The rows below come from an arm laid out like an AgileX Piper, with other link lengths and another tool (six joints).
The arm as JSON. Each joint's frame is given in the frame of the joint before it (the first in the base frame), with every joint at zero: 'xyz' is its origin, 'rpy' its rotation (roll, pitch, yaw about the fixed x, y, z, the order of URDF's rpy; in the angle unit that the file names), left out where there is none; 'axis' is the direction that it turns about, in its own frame. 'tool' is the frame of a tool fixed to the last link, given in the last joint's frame.
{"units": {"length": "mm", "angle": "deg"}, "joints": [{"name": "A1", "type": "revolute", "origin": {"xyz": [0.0, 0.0, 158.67]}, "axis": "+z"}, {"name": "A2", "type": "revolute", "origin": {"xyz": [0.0, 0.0, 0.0]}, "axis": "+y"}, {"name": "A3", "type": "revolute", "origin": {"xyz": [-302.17, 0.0, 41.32]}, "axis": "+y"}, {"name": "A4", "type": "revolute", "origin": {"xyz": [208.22, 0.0, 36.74]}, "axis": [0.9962, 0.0, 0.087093]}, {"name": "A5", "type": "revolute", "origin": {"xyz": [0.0, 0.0, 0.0]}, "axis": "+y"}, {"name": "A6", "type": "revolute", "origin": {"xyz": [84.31, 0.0, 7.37]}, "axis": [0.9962, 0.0, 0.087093]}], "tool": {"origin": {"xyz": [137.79, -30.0, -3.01], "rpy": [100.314, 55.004, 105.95]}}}
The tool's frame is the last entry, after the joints.
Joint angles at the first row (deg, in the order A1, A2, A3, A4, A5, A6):
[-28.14, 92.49, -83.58, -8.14, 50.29, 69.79]
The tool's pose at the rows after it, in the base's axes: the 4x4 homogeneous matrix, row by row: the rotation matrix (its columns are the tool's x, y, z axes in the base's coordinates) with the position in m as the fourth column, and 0 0 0 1 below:
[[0.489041, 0.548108, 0.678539, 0.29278], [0.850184, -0.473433, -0.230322, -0.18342], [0.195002, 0.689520, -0.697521, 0.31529], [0, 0, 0, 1]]
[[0.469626, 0.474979, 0.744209, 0.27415], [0.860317, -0.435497, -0.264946, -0.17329], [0.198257, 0.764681, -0.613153, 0.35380], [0, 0, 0, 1]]
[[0.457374, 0.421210, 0.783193, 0.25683], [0.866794, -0.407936, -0.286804, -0.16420], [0.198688, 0.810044, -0.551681, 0.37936], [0, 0, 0, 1]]
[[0.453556, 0.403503, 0.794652, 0.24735], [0.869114, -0.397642, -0.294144, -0.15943], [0.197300, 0.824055, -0.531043, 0.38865], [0, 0, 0, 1]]
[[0.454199, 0.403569, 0.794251, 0.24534], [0.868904, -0.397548, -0.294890, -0.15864], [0.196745, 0.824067, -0.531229, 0.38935], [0, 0, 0, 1]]
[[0.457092, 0.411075, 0.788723, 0.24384], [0.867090, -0.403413, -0.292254, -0.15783], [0.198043, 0.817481, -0.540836, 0.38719], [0, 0, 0, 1]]
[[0.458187, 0.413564, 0.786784, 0.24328], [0.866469, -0.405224, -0.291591, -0.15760], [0.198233, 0.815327, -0.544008, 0.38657], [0, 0, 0, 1]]
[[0.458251, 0.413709, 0.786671, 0.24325], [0.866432, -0.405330, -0.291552, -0.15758], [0.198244, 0.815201, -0.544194, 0.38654], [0, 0, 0, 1]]
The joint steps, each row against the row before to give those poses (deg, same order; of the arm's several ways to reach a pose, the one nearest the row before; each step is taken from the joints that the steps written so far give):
[0.00, -8.48, -0.01, 0.07, 1.29, -0.05]
[0.00, -6.69, 0.01, 0.06, 0.21, 0.00]
[0.00, -4.94, 0.00, 0.00, 0.56, 0.00]
[0.00, -2.18, -0.01, 0.00, 0.75, -0.12]
[-0.03, -0.32, 0.01, 0.00, 0.32, -0.06]
[0.00, 0.00, 0.07, 0.04, 0.60, 0.00]
[0.00, 0.00, 0.00, 0.00, 0.22, 0.00]
[0.00, 0.00, 0.00, 0.00, 0.02, 0.00]

